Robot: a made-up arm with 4 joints. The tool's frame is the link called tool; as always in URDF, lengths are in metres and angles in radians. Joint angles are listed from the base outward. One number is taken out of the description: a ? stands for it. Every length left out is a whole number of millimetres.
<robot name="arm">
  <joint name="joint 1" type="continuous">
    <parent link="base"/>
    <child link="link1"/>
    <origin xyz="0 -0.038 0.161"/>
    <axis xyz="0 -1 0"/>
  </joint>
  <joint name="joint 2" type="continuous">
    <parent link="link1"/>
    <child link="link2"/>
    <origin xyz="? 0 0.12"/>
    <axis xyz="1 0 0"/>
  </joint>
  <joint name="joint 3" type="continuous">
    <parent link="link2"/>
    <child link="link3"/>
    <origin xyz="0 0.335 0.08"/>
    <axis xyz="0 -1 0"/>
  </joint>
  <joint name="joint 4" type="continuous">
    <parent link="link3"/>
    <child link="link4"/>
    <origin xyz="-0.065 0 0.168"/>
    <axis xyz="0 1 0"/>
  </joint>
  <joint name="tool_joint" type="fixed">
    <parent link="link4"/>
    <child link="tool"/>
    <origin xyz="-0.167 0 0.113"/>
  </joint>
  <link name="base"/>
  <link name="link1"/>
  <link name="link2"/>
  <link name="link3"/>
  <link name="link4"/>
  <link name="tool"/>
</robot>
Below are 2 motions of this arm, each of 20 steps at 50 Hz.
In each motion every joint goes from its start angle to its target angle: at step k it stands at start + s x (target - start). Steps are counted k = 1, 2, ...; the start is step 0. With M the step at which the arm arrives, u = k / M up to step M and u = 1 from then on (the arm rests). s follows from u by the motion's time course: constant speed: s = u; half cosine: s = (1 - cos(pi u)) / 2; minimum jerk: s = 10 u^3 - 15 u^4 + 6 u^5.
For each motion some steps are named. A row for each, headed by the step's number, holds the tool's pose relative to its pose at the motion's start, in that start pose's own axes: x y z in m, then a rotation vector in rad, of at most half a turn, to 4 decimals.
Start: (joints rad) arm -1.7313 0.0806 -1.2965 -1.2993
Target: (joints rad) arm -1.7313 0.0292 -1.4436 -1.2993
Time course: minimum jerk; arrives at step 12
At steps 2, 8, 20:
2: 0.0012 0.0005 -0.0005 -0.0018 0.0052 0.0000
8: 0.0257 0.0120 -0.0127 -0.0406 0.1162 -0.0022
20: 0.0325 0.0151 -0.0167 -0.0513 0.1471 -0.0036

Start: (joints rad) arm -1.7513 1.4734 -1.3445 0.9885
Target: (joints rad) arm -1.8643 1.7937 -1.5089 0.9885
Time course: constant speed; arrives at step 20
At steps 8, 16, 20:
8: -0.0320 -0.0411 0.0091 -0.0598 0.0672 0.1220
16: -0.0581 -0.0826 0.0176 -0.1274 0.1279 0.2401
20: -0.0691 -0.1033 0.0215 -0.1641 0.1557 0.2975

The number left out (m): -0.083
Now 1 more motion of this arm.
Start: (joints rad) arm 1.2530 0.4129 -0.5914 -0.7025
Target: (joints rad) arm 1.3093 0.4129 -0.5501 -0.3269
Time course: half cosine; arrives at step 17
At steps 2, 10, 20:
2: -0.0001 -0.0002 0.0017 0.0001 0.0095 0.0008
10: 0.0008 -0.0031 0.0297 0.0001 0.1800 0.0144
20: 0.0034 -0.0047 0.0441 -0.0013 0.2827 0.0226

